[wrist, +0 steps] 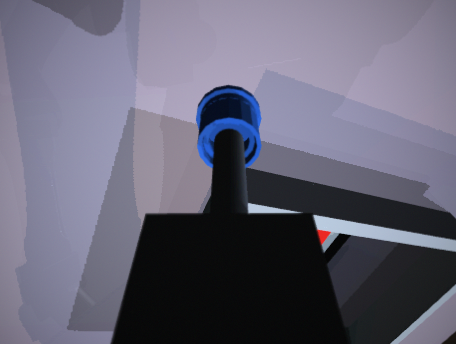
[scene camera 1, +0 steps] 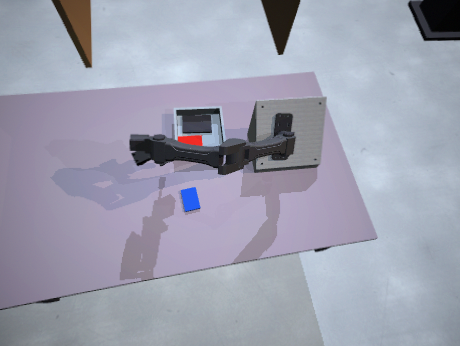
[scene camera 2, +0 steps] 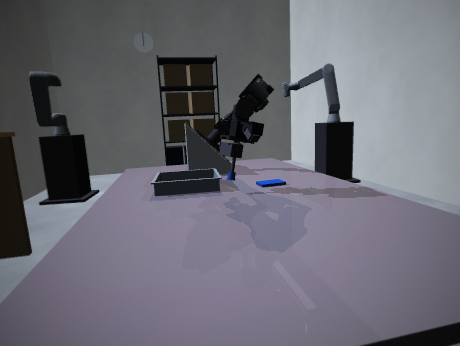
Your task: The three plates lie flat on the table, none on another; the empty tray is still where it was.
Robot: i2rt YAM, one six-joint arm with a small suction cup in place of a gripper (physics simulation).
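Frame: origin at the arm's base, x left, y back, z up, level; metres.
Where they show: hand at its tool point: point(wrist: 228, 115) point(scene camera 2: 230, 179); arm's base at its link origin: point(scene camera 1: 281, 137) point(scene camera 2: 209, 143).
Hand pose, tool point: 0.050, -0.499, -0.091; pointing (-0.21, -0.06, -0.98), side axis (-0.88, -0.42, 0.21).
Each offset is from my tool point to the top centre of the thing, as dx, dy, dz. "spot": to the spot under its first point. Level surfaces: height alone.
A blue plate {+0.165, +0.105, -0.040} point(scene camera 1: 190, 199) point(scene camera 2: 270, 183) lies flat on the table {dz -0.051} point(scene camera 1: 280, 215) point(scene camera 2: 165, 300). A red plate {-0.104, +0.110, -0.037} point(scene camera 1: 190, 140) point(wrist: 322, 235) lies in the grey tray {-0.155, +0.155, -0.001} point(scene camera 1: 221, 125) point(scene camera 2: 187, 188) point(wrist: 350, 225), partly covered by the arm in scene camera 1. A dark rectangle {spot: -0.210, +0.146, -0.037} point(scene camera 1: 197, 123), which looks like a dark plate, lies beside it in the tray. My suction cup point(scene camera 2: 231, 176) point(wrist: 229, 125) is blue, and no plate hangs from it. It is low over the table beside the tray; its exact height is unclear. The arm hides it in scene camera 1.
My arm's base sits on a grey sloped block point(scene camera 1: 305, 120) point(scene camera 2: 202, 155) beside the tray. A shelf rack point(scene camera 2: 187, 88) and two other arms on black pedestals point(scene camera 2: 65, 167) point(scene camera 2: 333, 150) stand beyond the table.
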